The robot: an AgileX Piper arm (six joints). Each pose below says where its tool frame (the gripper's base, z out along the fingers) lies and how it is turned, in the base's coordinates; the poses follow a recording.
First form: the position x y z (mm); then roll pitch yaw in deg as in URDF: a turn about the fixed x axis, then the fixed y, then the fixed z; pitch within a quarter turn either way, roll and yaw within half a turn.
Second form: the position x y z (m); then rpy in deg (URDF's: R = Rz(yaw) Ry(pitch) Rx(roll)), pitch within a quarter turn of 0, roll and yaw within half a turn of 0. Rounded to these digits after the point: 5 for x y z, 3 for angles.
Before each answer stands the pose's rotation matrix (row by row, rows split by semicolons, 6 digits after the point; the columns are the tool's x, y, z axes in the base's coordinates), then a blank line. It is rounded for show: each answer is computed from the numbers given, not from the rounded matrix.
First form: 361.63 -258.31 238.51 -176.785 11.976 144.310
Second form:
-0.794508 0.591933 0.135546; 0.570702 0.804118 -0.166416; -0.207502 -0.054862 -0.976695

0.36163 -0.25831 0.23851 -176.785 11.976 144.310
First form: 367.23 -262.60 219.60 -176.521 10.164 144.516
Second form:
-0.801499 0.588125 0.108203; 0.571366 0.806561 -0.151658; -0.176466 -0.059730 -0.982493

0.36723 -0.26260 0.21960 -176.521 10.164 144.516
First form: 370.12 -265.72 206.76 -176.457 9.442 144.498
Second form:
-0.803066 0.587875 0.097409; 0.572864 0.806652 -0.145396; -0.164049 -0.060960 -0.984567

0.37012 -0.26572 0.20676 -176.457 9.442 144.498
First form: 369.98 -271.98 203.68 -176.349 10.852 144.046
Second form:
-0.795012 0.595649 0.114707; 0.576636 0.800807 -0.161865; -0.188273 -0.062540 -0.980124

0.36998 -0.27198 0.20368 -176.349 10.852 144.046
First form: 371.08 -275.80 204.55 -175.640 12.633 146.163
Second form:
-0.810516 0.569031 0.138804; 0.543352 0.818963 -0.184576; -0.218705 -0.074182 -0.972967

0.37108 -0.27580 0.20455 -175.640 12.633 146.163
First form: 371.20 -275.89 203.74 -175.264 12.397 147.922
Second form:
-0.827569 0.544279 0.137438; 0.518691 0.835019 -0.183583; -0.214684 -0.080640 -0.973349

0.37120 -0.27589 0.20374 -175.264 12.397 147.922
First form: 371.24 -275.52 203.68 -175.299 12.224 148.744
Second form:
-0.835476 0.531952 0.137870; 0.507099 0.842978 -0.179552; -0.211734 -0.080098 -0.974040

0.37124 -0.27552 0.20368 -175.299 12.224 148.744
